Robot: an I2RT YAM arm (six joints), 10 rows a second.
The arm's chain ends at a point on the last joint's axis. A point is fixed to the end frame.
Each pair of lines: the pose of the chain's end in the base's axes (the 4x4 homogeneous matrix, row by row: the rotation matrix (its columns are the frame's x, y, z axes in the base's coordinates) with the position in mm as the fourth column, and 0 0 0 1 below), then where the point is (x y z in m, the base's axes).
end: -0.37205 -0.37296 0.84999 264.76; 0.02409 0.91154 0.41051 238.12; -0.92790 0.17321 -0.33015 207.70; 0 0 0 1
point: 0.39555 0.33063 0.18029
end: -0.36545 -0.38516 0.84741 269.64; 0.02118 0.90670 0.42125 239.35; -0.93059 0.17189 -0.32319 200.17; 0 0 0 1
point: 0.39951 0.33347 0.17388
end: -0.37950 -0.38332 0.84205 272.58; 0.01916 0.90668 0.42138 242.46; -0.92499 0.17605 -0.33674 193.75; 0 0 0 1
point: 0.40196 0.33665 0.16532
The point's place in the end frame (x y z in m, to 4 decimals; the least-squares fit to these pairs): -0.0210 0.0308 0.1582
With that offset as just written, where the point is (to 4 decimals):
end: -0.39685 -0.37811 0.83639 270.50; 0.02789 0.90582 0.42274 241.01; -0.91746 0.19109 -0.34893 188.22; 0 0 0 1
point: 0.3995 0.3352 0.1582
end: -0.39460 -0.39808 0.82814 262.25; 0.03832 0.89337 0.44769 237.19; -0.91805 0.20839 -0.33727 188.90; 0 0 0 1
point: 0.3893 0.3347 0.1612
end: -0.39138 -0.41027 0.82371 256.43; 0.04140 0.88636 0.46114 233.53; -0.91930 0.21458 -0.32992 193.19; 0 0 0 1
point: 0.3823 0.3329 0.1669
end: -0.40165 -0.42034 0.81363 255.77; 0.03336 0.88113 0.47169 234.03; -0.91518 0.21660 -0.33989 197.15; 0 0 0 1
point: 0.3800 0.3351 0.1693
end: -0.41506 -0.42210 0.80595 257.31; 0.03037 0.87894 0.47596 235.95; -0.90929 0.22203 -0.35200 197.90; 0 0 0 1
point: 0.3805 0.3377 0.1681
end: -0.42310 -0.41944 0.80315 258.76; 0.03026 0.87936 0.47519 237.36; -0.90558 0.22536 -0.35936 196.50; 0 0 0 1
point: 0.3818 0.3390 0.1656
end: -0.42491 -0.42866 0.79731 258.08; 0.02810 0.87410 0.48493 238.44; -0.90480 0.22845 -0.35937 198.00; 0 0 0 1
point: 0.3799 0.3415 0.1672
